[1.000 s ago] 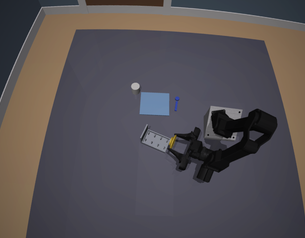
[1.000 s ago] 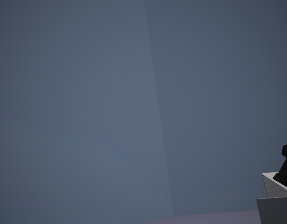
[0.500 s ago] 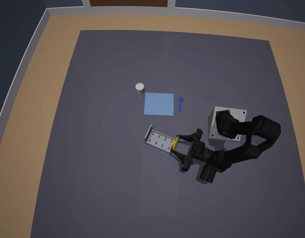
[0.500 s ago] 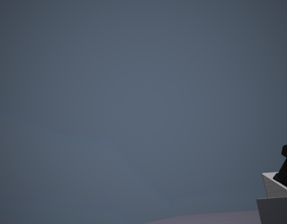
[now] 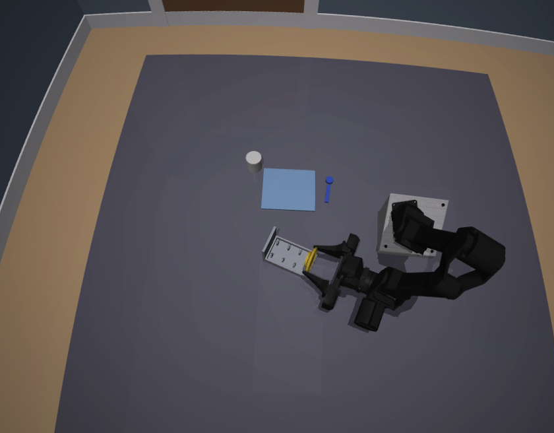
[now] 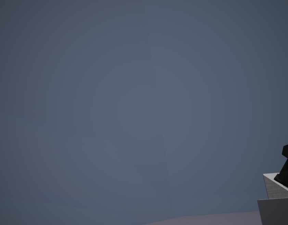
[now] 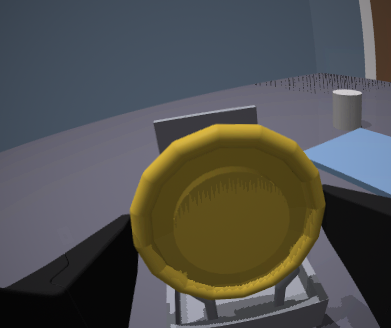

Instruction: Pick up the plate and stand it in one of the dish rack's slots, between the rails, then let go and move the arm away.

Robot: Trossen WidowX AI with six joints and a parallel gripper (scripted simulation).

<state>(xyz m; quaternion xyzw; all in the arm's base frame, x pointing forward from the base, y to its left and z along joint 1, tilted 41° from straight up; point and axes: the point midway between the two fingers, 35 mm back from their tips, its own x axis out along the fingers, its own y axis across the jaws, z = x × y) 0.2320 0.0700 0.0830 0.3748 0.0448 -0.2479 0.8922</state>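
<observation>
My gripper tip is now 4 cm short of the grey dish rack, 4 cm above it and 3 cm to the left of it. Also, from my gripper tip: light blue mat: 23 cm to the right, 7 cm below, 2 cm ahead; blue spoon: 23 cm to the right, 9 cm behind, 6 cm below; yellow plate: 1 cm behind.
</observation>
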